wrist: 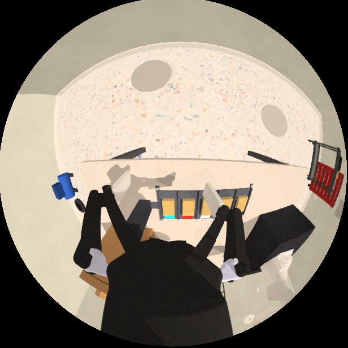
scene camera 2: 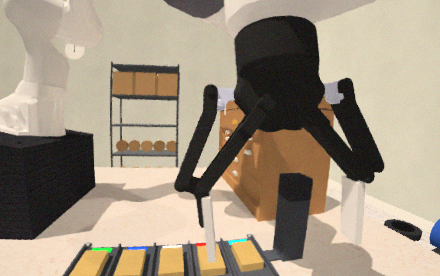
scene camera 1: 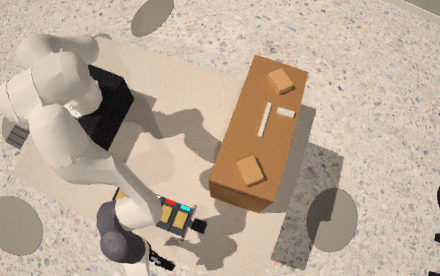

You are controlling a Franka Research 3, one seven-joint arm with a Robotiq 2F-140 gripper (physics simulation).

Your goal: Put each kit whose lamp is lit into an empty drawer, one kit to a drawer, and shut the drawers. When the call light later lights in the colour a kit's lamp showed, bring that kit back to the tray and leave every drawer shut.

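The dark tray holds several tan kits, each with a coloured strip: green, blue, white, red and cyan. My gripper is wide open and empty; in the second scene view one pale finger overlaps the red-strip kit, the other is right of the post. The post beside the tray has a dark top. The brown cabinet stands behind; its knobbed drawer fronts are partly hidden by the gripper.
Tan boxes and white bars lie on the cabinet top. The arm's black pedestal stands at the side. A shelf rack stands at the back. A red cart shows in the wrist view.
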